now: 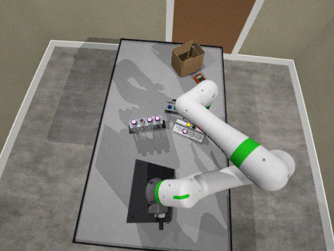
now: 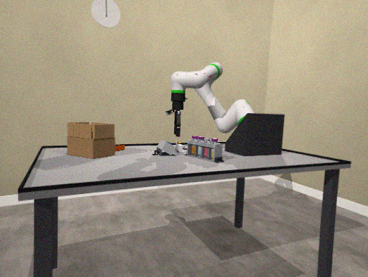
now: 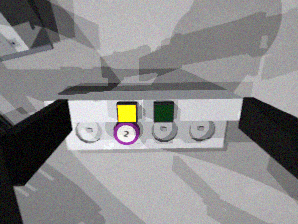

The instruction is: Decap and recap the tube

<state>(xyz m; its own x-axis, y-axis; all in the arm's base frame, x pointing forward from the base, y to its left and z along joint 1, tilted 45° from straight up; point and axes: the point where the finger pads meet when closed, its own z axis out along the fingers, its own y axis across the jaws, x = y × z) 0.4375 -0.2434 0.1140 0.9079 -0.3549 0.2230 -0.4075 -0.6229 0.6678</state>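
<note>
Right now my hand is 40 mm past the purple cap marked 2, 50 mm to the right of it and 90 mm above it. From my hand the other things lie so: key housing 140 mm ahead, 140 mm to the left, 50 mm below; then green key 120 mm ahead, 120 mm to the left, 40 mm below; then blue key 130 mm ahead, 160 mm to the left, 40 mm below.
</note>
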